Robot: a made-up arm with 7 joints.
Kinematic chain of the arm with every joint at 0, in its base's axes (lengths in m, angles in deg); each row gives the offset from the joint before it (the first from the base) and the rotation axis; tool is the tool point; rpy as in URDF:
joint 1: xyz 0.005 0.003 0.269 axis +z
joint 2: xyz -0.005 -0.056 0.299 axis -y
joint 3: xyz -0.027 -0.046 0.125 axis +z
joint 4: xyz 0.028 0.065 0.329 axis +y
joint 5: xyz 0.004 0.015 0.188 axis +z
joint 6: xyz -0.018 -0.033 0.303 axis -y
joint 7: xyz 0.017 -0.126 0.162 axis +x
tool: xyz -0.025 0.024 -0.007 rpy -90 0 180
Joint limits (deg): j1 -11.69..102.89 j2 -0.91..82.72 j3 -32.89..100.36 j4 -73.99..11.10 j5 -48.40..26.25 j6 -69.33..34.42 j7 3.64..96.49
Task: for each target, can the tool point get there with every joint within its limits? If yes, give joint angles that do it. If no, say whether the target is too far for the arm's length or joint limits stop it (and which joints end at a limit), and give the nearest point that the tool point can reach.
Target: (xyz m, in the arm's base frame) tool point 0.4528 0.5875 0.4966
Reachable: no: joint limits stop it (at a limit: joint 1, joint 2, joint 3, joint 4, joint 6, joint 7) | nearest point 0.6738 0.2885 1.0445 | short by 0.662 m
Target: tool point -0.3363 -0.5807 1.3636
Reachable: yes | joints 28.99 25.45 41.06 -39.29 -14.73 -58.67 41.39
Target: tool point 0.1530 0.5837 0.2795
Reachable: no: joint limits stop it (at a limit: joint 1, joint 2, joint 3, joint 4, joint 5, joint 6, joint 7) | nearest point -0.4301 0.4089 0.1022 | short by 0.634 m
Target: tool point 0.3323 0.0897 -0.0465
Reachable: no: joint limits stop it (at a limit: joint 1, joint 2, joint 4, joint 5, joint 6, joint 7) | nearest point 0.4584 -0.4277 0.0030 | short by 0.535 m
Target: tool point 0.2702 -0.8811 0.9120
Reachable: yes | joints 69.24 37.68 47.28 -66.42 -18.42 -23.93 38.00
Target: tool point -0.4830 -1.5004 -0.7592
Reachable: no: too far | nearest point -0.2724 -0.8517 0.0882 | short by 1.088 m
